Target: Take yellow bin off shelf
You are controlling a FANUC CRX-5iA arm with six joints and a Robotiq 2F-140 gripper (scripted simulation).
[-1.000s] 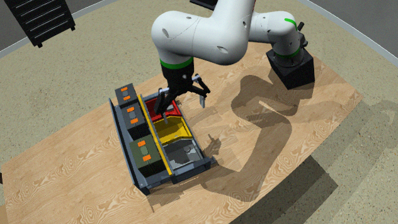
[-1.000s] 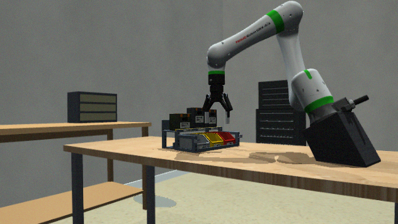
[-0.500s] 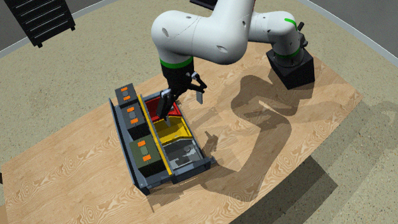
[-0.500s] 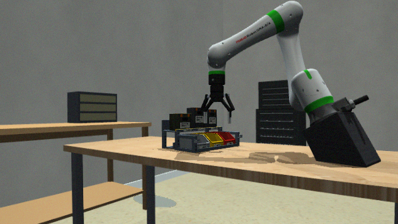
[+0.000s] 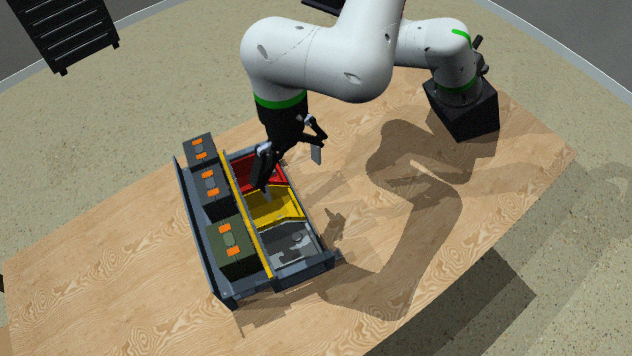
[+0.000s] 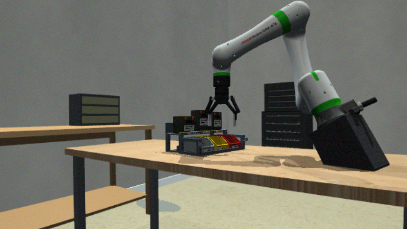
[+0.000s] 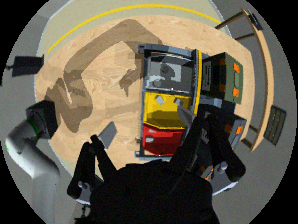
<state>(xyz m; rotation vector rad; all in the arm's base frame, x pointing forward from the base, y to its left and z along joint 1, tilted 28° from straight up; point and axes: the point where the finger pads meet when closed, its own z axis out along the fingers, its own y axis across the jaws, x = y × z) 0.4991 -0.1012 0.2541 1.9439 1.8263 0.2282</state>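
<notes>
Right now my hand is 70 mm short of the yellow open bin, 30 mm to the left of it and 110 mm above it. Also, from my hand: red bin: 30 mm ahead, 130 mm to the right, 110 mm below; yellow rail: 120 mm ahead, 50 mm to the right, 40 mm below; grey bin: 120 mm ahead, 70 mm to the left, 110 mm below.
</notes>
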